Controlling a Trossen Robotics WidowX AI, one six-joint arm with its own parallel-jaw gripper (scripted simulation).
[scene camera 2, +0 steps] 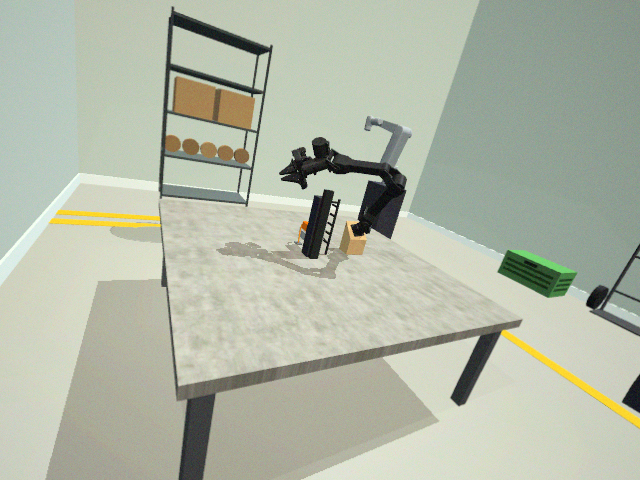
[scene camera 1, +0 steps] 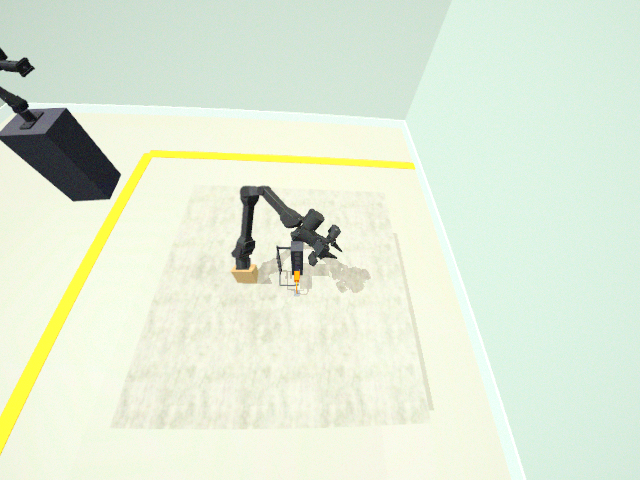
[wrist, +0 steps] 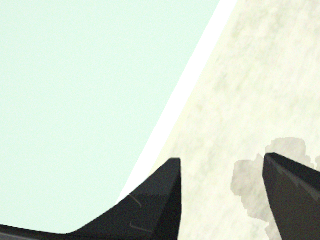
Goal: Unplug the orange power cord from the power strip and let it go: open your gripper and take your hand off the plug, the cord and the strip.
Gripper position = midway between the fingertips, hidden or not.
In view: my gripper (scene camera 2: pixel 280 176).
My gripper also shows in scene camera 1 (scene camera 1: pixel 339 255) and in the wrist view (wrist: pixel 222 166).
